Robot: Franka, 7 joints.
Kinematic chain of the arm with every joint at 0, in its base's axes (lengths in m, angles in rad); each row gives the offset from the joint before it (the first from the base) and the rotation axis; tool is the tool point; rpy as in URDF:
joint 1: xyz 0 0 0.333 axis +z
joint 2: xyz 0 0 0 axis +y
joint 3: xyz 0 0 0.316 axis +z
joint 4: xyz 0.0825 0 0 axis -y
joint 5: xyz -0.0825 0 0.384 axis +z
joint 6: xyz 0 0 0 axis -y
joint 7: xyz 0.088 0 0 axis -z
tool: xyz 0 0 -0.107 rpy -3.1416 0 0
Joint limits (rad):
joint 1: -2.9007..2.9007
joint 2: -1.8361..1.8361
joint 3: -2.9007..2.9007
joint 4: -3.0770..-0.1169
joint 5: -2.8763..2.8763
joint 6: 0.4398..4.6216
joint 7: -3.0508..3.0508
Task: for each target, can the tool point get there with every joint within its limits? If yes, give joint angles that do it. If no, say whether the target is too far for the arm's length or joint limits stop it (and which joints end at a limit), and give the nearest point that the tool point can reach.
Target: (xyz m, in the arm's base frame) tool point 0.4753 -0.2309 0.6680
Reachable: yes | joints -2.0347 0.7275 1.9786 -1.7185 -0.0106 1.8449 -0.3389
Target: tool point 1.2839 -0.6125 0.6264
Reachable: no: too far | nearest point 0.7583 -0.3618 0.5063 | short by 0.595 m
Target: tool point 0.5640 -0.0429 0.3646
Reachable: yes | joints 1.9605 -0.3535 -2.1310 -2.2286 -1.0293 3.1478 2.1892
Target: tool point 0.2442 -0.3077 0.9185
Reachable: yes | joints 0.4250 0.6564 -2.1843 -1.6082 0.0786 4.0302 1.9741
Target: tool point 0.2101 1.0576 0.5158
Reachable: no: too far | nearest point 0.1648 0.8296 0.4764 | short by 0.236 m
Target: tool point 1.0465 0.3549 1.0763
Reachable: no: too far | nearest point 0.6741 0.2286 0.8118 | short by 0.474 m
